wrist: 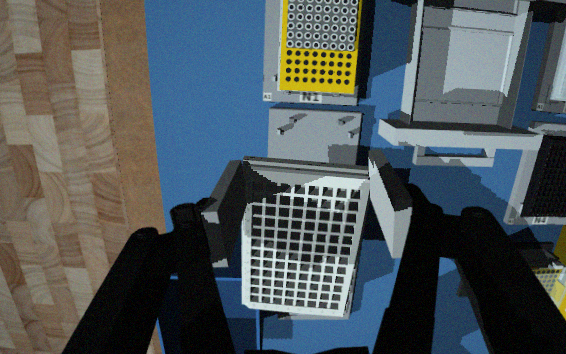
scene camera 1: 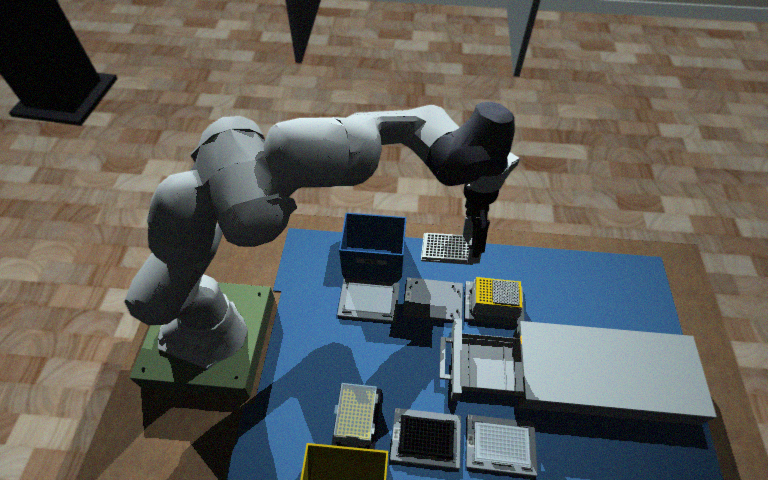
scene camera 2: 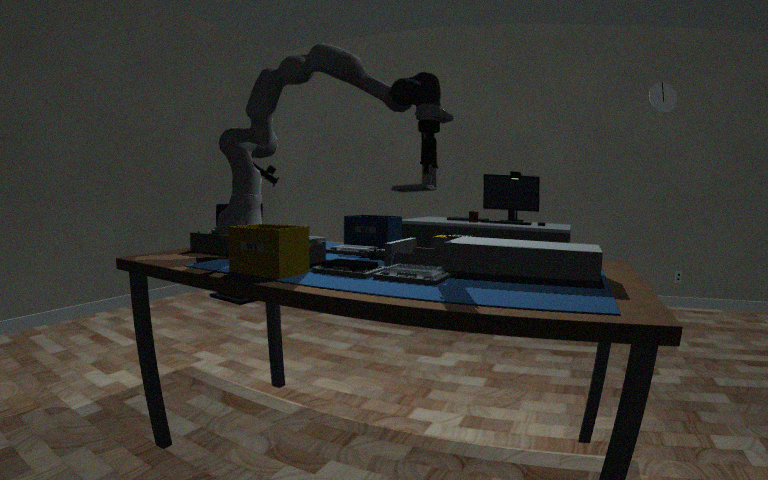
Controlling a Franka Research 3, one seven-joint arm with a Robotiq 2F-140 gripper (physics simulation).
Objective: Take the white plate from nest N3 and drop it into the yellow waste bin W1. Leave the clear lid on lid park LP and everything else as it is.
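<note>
The white plate is held high above the table, roughly level. My gripper is shut on it near one short end, one finger on each long side. A bare grey nest, where N3 is, shows its corner posts beside the N1 nest. The yellow waste bin W1 stands at the near left of the table. A flat clear lid lies on the grey park left of the bare nest in scene camera 1; its label is not readable.
A blue bin stands behind the lid. A yellow tip rack sits on N1. A large grey box has an open drawer. A yellow-welled plate, a black plate and a clear plate stand nearer.
</note>
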